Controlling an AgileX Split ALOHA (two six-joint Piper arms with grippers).
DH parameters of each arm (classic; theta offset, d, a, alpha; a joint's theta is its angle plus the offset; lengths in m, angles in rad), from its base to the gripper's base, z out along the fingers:
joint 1: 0 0.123 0 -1.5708
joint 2: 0.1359 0 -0.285 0
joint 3: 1.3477 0 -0.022 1.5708
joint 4: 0 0.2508 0 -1.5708
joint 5: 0 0 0.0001 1.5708
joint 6: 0 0.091 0 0
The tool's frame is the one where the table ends.
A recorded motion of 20 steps. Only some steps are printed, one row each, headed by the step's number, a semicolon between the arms.
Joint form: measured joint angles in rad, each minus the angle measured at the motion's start. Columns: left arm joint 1, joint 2, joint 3, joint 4, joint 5, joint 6; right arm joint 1, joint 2, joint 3, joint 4, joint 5, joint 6.
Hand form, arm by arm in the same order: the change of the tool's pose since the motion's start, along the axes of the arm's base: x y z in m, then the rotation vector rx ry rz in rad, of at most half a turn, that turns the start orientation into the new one. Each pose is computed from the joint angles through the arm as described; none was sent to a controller.
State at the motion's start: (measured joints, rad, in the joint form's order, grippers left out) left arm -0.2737 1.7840 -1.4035 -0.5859 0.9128 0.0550; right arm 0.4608 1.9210 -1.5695 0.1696 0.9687 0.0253
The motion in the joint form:
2: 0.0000 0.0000 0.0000 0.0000 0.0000 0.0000; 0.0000 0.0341 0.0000 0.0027 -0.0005 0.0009
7: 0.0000 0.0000 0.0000 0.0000 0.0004 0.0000; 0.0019 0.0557 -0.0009 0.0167 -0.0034 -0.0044
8: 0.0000 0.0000 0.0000 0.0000 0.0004 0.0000; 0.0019 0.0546 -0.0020 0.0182 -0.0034 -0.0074
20: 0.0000 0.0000 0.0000 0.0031 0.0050 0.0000; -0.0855 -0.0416 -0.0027 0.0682 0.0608 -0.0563
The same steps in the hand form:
2: 0.0000 0.0000 0.0000 0.0000 0.0000 0.0000; 0.0035 0.0020 -0.0140 -0.0124 0.0315 -0.0017
7: 0.0000 0.0000 0.0000 0.0000 0.0003 -0.0002; 0.0051 0.0048 -0.0226 -0.0097 0.0519 0.0007
8: 0.0000 0.0000 0.0000 0.0000 0.0003 -0.0002; 0.0051 0.0049 -0.0218 -0.0081 0.0498 0.0031
20: -0.0004 0.0002 -0.0002 0.0032 0.0034 -0.0035; 0.0038 -0.0301 0.0170 0.0440 0.0257 -0.0376

